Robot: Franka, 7 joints.
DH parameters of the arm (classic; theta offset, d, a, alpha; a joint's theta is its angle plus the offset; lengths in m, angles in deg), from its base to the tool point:
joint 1: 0 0.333 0 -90
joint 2: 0 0 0 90
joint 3: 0 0.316 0.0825 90
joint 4: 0 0 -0.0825 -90
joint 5: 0 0.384 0 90
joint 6: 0 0 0.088 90
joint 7: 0 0.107 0 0
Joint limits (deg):
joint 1: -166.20..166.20
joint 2: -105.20..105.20
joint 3: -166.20..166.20
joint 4: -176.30..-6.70
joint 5: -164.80..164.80
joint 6: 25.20..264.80
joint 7: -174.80..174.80
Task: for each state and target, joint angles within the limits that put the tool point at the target. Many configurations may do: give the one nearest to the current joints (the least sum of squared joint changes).
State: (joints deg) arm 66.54 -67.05 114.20 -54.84 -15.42 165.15 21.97
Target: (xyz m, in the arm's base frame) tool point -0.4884 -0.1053 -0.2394
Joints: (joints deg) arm 58.04 -105.09 140.77 -85.21 -18.33 160.03 21.97
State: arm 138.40 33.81 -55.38 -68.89 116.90 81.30 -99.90
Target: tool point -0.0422 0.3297 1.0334
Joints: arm 136.48 -1.54 -56.66 -52.10 119.27 67.76 -99.90
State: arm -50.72 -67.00 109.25 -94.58 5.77 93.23 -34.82
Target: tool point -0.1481 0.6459 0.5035
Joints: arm -23.15 -51.85 100.44 -75.46 4.30 90.51 -34.82
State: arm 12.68 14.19 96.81 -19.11 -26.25 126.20 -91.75
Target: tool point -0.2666 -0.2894 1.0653
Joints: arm 65.11 -27.03 102.96 -6.70 -24.09 113.35 -91.75
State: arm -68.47 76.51 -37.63 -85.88 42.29 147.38 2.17
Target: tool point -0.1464 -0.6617 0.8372
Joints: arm -74.87 34.22 -52.34 -46.00 40.49 155.54 2.17
